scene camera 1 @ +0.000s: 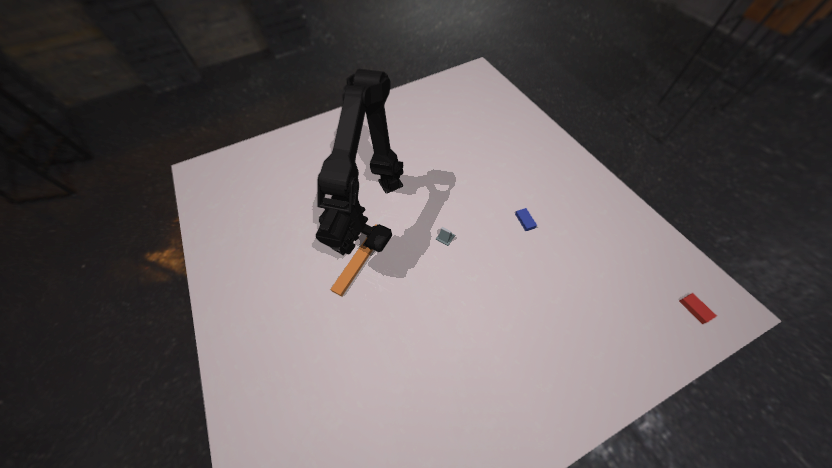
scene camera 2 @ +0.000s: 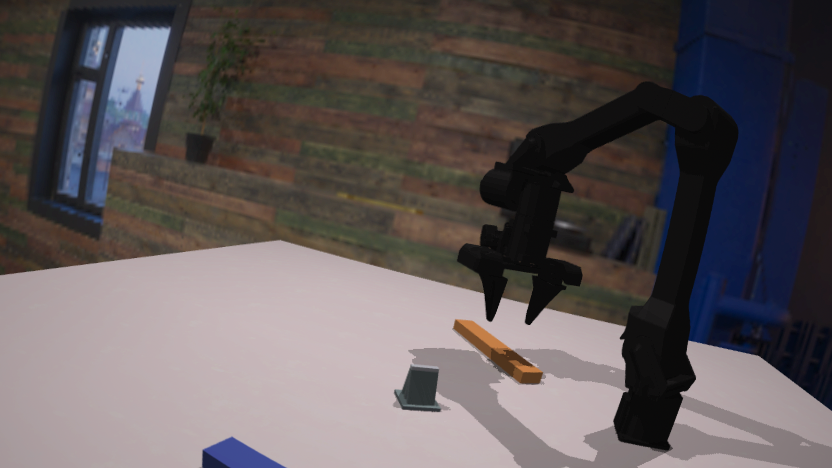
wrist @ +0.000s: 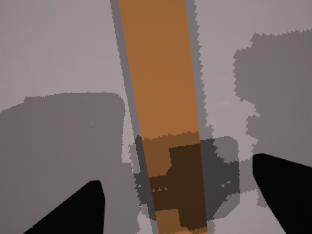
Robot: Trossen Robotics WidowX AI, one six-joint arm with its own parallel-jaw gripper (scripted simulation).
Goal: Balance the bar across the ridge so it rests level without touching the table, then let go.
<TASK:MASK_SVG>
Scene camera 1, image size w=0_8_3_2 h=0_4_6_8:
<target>my gripper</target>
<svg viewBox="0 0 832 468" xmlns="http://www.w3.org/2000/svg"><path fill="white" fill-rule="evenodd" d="M326 211L324 211L319 217L320 224L326 214ZM391 229L380 224L373 227L367 225L368 217L363 216L365 207L360 206L361 211L357 217L351 219L352 222L341 247L329 247L342 255L349 255L355 248L353 242L357 241L360 233L367 235L363 246L368 247L370 250L382 252L392 237Z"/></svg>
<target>orange bar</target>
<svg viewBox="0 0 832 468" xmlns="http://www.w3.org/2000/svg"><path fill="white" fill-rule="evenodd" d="M367 237L331 288L332 292L341 297L373 251L373 249L370 250L368 247L363 246Z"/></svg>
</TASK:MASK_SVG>
